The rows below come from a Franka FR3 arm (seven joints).
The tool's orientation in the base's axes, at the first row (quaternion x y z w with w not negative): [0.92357 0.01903 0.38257 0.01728]
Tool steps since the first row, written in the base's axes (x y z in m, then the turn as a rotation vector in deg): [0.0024 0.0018 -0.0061 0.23 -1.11 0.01]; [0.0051 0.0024 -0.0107 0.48 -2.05 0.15]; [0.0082 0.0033 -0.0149 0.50 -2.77 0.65]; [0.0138 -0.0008 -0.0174 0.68 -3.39 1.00]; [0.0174 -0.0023 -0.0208 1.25 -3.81 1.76]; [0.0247 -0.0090 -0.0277 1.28 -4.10 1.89]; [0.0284 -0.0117 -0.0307 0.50 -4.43 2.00]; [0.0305 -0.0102 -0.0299 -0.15 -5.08 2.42]
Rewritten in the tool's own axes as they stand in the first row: [-0.0025 -0.0020 0.0060 0.12 1.11 0.17]; [-0.0038 -0.0028 0.0111 0.35 2.06 0.27]; [-0.0046 -0.0038 0.0163 0.68 2.81 -0.06]; [-0.0026 0.0003 0.0221 1.02 3.45 -0.17]; [-0.0025 0.0017 0.0270 1.94 3.91 -0.29]; [-0.0025 0.0082 0.0372 2.04 4.21 -0.36]; [-0.0022 0.0109 0.0420 1.55 4.53 -0.98]; [-0.0001 0.0095 0.0429 1.36 5.18 -1.73]
